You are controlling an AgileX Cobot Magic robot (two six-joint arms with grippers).
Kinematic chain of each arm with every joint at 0, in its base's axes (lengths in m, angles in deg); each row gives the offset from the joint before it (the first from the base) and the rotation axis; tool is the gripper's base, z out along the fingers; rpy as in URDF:
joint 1: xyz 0 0 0.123 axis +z
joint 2: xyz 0 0 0 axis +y
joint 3: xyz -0.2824 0 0.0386 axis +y
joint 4: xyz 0.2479 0 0.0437 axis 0.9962 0 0.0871
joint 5: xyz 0 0 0 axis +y
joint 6: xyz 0.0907 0 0.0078 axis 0.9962 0 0.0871
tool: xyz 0 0 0 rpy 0 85 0
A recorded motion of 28 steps. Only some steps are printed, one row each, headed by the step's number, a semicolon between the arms.
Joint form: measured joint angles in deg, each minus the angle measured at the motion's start. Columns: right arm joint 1, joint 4, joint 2, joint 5, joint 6, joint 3; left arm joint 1, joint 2, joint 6, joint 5, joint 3, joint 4.
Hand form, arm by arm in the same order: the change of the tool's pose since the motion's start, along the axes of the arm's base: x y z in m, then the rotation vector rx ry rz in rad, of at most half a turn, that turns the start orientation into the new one. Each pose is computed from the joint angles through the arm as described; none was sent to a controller.
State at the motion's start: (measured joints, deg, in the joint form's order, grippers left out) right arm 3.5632 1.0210 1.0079 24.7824 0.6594 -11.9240; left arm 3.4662 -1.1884 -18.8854 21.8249 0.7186 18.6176
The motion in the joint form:
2: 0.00 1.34 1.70 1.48 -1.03 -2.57; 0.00 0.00 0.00 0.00 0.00 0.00
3: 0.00 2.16 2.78 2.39 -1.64 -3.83; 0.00 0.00 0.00 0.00 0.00 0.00
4: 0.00 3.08 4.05 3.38 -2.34 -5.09; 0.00 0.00 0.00 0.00 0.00 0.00
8: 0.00 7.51 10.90 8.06 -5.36 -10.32; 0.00 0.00 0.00 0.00 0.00 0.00
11: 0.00 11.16 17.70 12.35 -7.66 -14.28; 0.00 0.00 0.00 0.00 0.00 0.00
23: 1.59 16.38 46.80 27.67 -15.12 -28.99; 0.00 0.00 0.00 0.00 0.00 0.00
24: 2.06 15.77 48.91 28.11 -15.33 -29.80; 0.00 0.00 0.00 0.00 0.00 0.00
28: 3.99 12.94 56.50 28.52 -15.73 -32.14; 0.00 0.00 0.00 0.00 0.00 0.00
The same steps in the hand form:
2: -0.0002 0.0010 0.0110 0.0038 0.0107 0.0102; 0.0000 0.0000 0.0000 0.0000 0.0000 0.0000
3: 0.0003 0.0017 0.0159 0.0061 0.0233 0.0169; 0.0000 0.0000 0.0000 0.0000 0.0000 0.0000
4: 0.0013 0.0025 0.0205 0.0081 0.0405 0.0248; 0.0000 0.0000 0.0000 0.0000 0.0000 0.0000
8: 0.0105 0.0073 0.0373 0.0226 0.1481 0.0677; 0.0000 0.0000 0.0000 0.0000 0.0000 0.0000
11: 0.0233 0.0124 0.0467 0.0373 0.2683 0.1098; 0.0000 0.0000 0.0000 0.0000 0.0000 0.0000
23: 0.0976 0.0310 0.0588 -0.0153 0.7572 0.2779; 0.0000 0.0000 0.0000 0.0000 0.0000 0.0000
24: 0.1041 0.0322 0.0571 -0.0312 0.7872 0.2859; 0.0000 0.0000 0.0000 0.0000 0.0000 0.0000
28: 0.1283 0.0372 0.0464 -0.0968 0.8860 0.3079; 0.0000 0.0000 0.0000 0.0000 0.0000 0.0000

